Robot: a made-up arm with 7 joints.
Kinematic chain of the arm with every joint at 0, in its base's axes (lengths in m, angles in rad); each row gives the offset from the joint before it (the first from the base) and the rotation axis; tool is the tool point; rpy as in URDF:
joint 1: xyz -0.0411 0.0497 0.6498 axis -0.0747 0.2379 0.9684
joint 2: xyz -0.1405 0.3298 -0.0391 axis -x
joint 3: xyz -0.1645 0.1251 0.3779 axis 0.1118 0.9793 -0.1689
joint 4: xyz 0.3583 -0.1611 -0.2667 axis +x
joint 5: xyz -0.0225 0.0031 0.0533 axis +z
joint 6: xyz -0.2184 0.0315 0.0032 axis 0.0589 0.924 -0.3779
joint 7: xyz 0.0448 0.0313 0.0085 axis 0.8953 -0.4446 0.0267
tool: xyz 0.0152 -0.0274 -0.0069 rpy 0 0 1.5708
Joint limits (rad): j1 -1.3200..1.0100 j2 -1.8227..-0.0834 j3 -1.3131..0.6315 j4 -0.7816..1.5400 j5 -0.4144..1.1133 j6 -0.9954..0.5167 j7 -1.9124..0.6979
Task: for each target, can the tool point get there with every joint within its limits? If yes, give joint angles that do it. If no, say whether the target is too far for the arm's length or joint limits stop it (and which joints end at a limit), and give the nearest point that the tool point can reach.
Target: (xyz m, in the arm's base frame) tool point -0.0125 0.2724 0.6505
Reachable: yes | joints -1.0605 -0.6587 0.0751 0.8328 0.3895 -0.7733 -0.3653
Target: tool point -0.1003 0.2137 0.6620
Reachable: yes | joints -0.5298 -0.3191 -0.0342 0.8100 0.8156 -0.8153 -1.0933
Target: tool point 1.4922 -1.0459 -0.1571
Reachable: no: too far | nearest point 0.1299 -0.1541 0.4319 | short by 1.732 m
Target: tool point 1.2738 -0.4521 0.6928
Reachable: no: joint limits stop it (at a limit: joint 1, joint 2, joint 4, joint 5, joint 6) | nearest point 0.3060 0.0784 0.5336 | short by 1.115 m
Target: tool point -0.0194 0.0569 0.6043
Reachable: yes | joints -0.0344 -1.1577 -0.5578 0.4584 0.9028 -0.1680 0.2104
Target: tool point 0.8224 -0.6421 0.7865
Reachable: no: joint limits stop it (at a limit: joint 1, joint 3, joint 5, joint 6) | nearest point 0.1697 -0.1530 0.6970 | short by 0.821 m
